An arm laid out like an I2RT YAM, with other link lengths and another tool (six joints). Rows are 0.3 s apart.
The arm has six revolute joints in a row. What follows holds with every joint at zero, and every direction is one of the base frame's. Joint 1 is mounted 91.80 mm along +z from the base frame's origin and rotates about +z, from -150.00 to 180.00 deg. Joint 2 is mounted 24.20 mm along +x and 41.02 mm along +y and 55.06 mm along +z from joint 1 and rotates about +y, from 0.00 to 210.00 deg. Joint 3 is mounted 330.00 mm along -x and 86.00 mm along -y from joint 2 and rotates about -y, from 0.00 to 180.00 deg. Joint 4 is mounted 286.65 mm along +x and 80.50 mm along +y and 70.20 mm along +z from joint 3 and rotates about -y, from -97.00 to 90.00 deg. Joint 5 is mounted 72.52 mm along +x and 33.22 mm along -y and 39.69 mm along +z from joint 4 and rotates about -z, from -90.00 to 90.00 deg. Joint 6 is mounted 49.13 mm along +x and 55.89 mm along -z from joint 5 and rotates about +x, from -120.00 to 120.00 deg. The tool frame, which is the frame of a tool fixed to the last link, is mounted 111.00 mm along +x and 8.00 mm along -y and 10.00 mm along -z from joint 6; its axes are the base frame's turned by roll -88.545, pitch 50.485 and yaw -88.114 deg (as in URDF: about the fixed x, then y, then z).
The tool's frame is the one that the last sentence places.
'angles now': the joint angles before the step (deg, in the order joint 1, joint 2, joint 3, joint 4, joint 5, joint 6). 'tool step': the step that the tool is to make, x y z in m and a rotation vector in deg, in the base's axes. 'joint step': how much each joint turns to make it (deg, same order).
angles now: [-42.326, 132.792, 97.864, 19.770, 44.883, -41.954]
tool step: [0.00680, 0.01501, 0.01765, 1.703, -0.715, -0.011]
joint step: [1.443, -2.076, 1.531, -6.318, 0.898, 2.972]
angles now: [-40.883, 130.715, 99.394, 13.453, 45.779, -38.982]
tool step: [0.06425, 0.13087, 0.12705, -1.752, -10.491, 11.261]
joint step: [12.567, -13.966, -0.064, -9.094, 0.022, 6.710]
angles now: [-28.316, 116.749, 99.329, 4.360, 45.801, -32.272]
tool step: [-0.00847, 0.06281, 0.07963, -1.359, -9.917, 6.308]
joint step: [4.525, -10.338, -2.731, -0.853, -2.295, 3.913]
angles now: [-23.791, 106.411, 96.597, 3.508, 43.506, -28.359]
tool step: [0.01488, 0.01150, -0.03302, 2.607, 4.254, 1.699]
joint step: [1.530, 1.770, -0.677, -3.148, -0.285, 0.961]
